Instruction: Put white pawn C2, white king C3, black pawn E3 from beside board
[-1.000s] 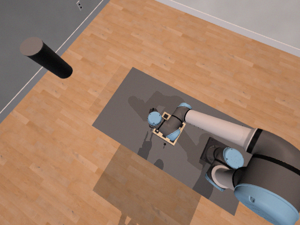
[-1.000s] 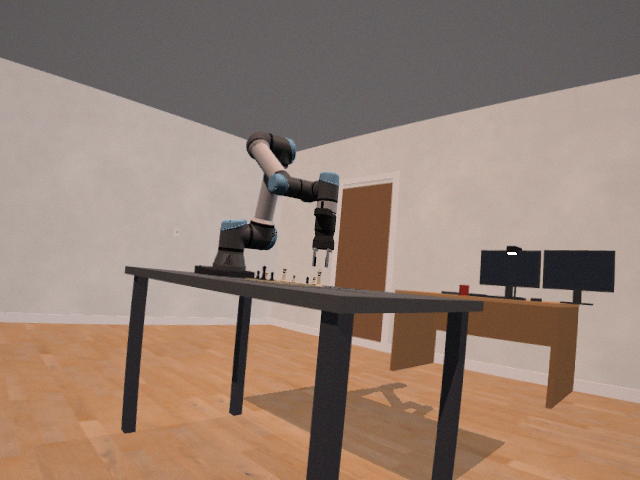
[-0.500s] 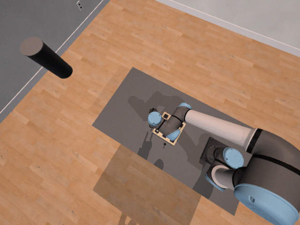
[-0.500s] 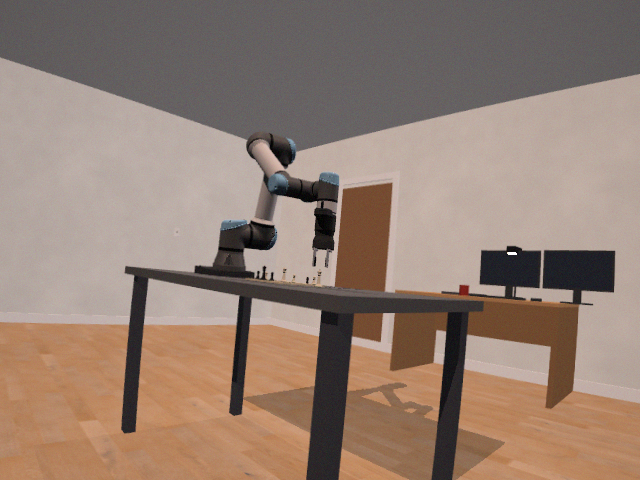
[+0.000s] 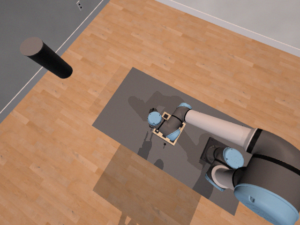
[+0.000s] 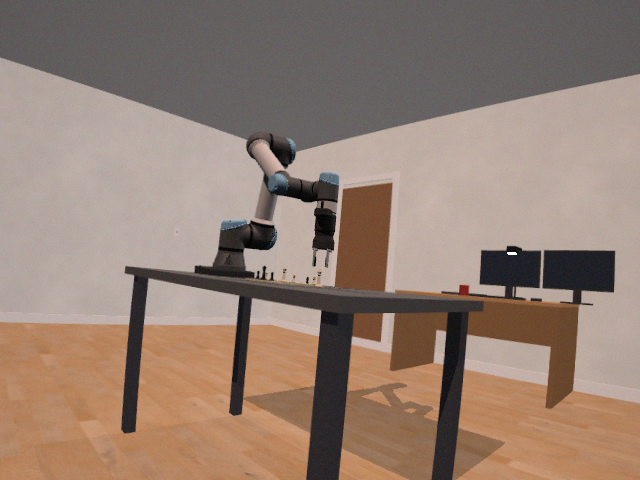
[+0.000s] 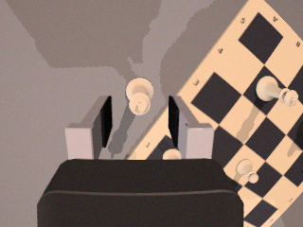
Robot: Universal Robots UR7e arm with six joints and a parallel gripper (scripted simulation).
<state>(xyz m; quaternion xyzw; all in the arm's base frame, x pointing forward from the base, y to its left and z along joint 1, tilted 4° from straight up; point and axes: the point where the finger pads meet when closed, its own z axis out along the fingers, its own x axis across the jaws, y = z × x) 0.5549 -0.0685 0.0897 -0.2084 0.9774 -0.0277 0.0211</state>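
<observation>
The white piece lies 6 cm below my hand. The rest, counted from my hand: chessboard 14 cm behind, 9 cm below, 1 cm to the right; then large black piece 19 cm behind, 8 cm to the right, 6 cm below.
</observation>
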